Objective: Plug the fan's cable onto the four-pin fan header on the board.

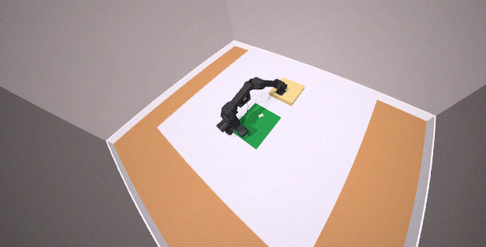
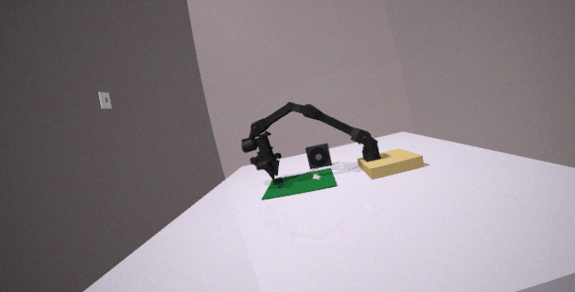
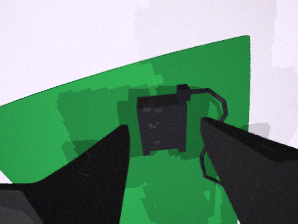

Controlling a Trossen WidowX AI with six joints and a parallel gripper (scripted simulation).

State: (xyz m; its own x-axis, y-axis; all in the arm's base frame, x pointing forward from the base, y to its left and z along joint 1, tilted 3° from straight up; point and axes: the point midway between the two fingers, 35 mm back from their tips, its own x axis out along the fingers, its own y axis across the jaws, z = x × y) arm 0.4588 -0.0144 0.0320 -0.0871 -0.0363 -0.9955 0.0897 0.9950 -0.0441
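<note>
Now: the black fan plug 2 cm below my gripper tip and 1 cm behind it. Round my gripper tip: green board (12 cm behind, 4 cm to the left, 4 cm below); black fan (21 cm behind, 15 cm to the right, 3 cm above); white four-pin fan header (20 cm behind, 3 cm to the left, 3 cm below).
</note>
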